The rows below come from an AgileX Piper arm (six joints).
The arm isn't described. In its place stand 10 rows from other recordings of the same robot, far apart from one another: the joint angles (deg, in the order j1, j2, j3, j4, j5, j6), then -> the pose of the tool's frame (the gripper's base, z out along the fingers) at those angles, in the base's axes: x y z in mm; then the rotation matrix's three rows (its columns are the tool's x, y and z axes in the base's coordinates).
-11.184, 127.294, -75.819, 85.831, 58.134, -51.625 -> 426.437 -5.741 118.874; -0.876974 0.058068 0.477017; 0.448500 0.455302 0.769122; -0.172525 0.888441 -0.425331
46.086, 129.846, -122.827, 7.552, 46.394, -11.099 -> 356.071 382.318 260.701; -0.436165 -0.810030 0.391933; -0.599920 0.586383 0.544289; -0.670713 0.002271 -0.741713
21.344, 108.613, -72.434, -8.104, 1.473, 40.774 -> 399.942 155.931 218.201; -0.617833 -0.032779 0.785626; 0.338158 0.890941 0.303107; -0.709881 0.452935 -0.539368
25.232, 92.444, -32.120, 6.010, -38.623, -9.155 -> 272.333 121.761 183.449; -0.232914 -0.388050 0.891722; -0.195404 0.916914 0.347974; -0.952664 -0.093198 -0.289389
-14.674, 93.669, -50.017, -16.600, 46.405, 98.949 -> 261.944 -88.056 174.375; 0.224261 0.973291 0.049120; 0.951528 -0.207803 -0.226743; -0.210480 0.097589 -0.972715
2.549, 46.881, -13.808, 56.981, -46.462, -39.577 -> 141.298 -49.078 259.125; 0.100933 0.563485 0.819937; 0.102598 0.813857 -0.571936; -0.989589 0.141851 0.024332
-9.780, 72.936, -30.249, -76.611, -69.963, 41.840 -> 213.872 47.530 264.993; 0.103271 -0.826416 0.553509; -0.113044 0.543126 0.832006; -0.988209 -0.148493 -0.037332
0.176, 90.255, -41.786, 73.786, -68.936, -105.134 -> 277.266 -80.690 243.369; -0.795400 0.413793 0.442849; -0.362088 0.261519 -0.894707; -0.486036 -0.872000 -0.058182
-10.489, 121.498, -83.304, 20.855, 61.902, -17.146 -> 395.692 -44.195 138.481; -0.997485 0.070868 0.000884; 0.067442 0.945278 0.319220; 0.021787 0.318477 -0.947680
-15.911, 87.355, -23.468, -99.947, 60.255, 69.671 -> 179.595 -132.119 171.950; -0.976798 0.165793 0.135566; -0.066516 0.366837 -0.927904; -0.203570 -0.915393 -0.347297
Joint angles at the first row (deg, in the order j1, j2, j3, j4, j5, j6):
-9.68, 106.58, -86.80, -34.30, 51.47, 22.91
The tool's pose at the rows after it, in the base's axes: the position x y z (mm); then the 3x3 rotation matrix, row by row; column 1 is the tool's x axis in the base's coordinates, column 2 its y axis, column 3 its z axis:
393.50 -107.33 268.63; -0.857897 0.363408 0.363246; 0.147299 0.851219 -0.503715; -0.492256 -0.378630 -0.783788
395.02 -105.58 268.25; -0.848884 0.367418 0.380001; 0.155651 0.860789 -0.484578; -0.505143 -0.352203 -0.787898
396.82 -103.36 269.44; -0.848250 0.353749 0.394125; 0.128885 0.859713 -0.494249; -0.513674 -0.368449 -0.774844
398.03 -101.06 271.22; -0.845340 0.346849 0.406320; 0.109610 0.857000 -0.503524; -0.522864 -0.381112 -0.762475
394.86 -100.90 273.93; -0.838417 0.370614 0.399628; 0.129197 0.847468 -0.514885; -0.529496 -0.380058 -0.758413
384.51 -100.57 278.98; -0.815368 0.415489 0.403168; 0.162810 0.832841 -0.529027; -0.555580 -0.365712 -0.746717
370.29 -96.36 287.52; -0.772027 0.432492 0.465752; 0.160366 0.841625 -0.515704; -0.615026 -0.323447 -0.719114
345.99 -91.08 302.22; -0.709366 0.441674 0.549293; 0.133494 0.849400 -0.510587; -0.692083 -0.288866 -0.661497
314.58 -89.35 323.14; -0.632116 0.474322 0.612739; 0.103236 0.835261 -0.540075; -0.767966 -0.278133 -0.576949
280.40 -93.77 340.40; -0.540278 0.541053 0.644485; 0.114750 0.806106 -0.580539; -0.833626 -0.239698 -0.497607
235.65 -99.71 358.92; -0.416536 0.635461 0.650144; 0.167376 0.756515 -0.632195; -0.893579 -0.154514 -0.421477
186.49 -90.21 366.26; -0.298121 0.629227 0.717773; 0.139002 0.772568 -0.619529; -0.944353 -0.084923 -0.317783
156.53 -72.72 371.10; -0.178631 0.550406 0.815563; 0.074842 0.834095 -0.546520; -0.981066 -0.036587 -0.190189
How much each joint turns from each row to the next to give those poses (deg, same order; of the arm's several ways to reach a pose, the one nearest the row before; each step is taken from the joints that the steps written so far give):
0.00, 0.00, -0.01, 0.27, -0.37, 0.13
0.00, 0.00, 0.01, 1.37, -1.04, 0.00
0.49, 0.00, 0.00, -1.35, -0.61, 0.13
0.49, -0.11, 0.00, -1.27, -0.40, 0.47
0.13, -0.63, 0.39, -0.80, 0.71, 1.75
0.00, -2.33, 2.43, -1.44, -0.27, 3.67
0.00, -4.26, 4.47, -0.74, -4.14, 2.71
0.00, -6.73, 6.37, -2.73, -5.19, 3.47
-0.26, -7.84, 5.80, -5.56, -2.89, 5.11
-1.63, -7.56, 5.07, -4.73, -1.70, 6.01
-2.98, -9.17, 4.78, -2.04, -0.24, 5.51
-2.16, -11.83, 7.69, -0.25, -5.22, 1.02
0.00, -9.07, 5.36, 0.27, -7.60, -0.34

